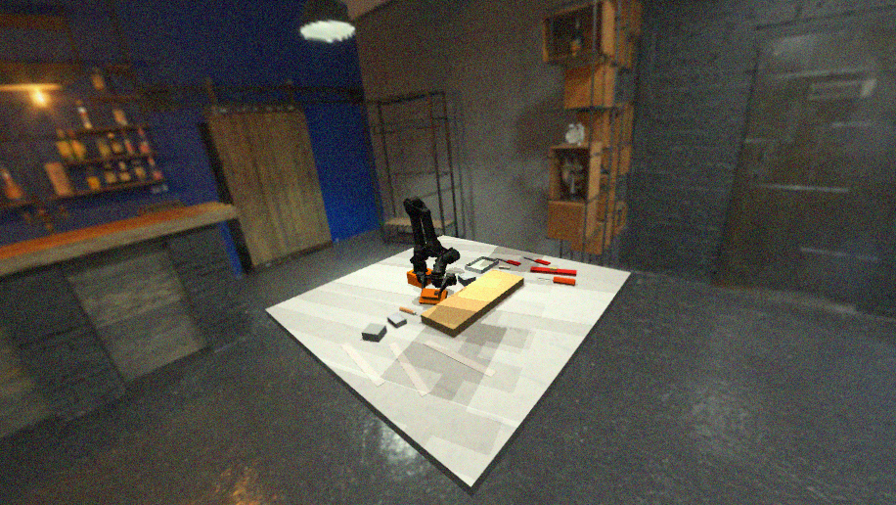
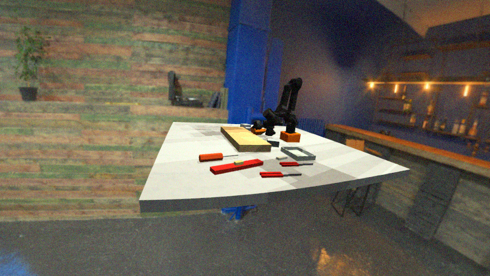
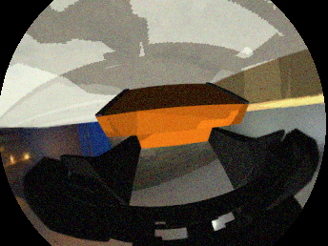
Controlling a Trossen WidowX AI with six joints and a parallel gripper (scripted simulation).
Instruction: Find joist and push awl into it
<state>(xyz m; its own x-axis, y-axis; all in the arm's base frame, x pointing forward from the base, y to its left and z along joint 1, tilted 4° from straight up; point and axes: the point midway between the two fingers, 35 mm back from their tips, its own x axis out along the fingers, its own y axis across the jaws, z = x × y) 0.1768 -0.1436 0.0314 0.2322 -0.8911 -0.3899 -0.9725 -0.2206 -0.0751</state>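
The orange stud finder lies 10 mm ahead of my gripper tip and 10 mm below it. Also, from my gripper tip: grey tray 30 mm ahead, 460 mm to the left, 50 mm below; awl 40 mm behind, 100 mm to the right, 60 mm below; red level 420 mm ahead, 510 mm to the left, 50 mm below.
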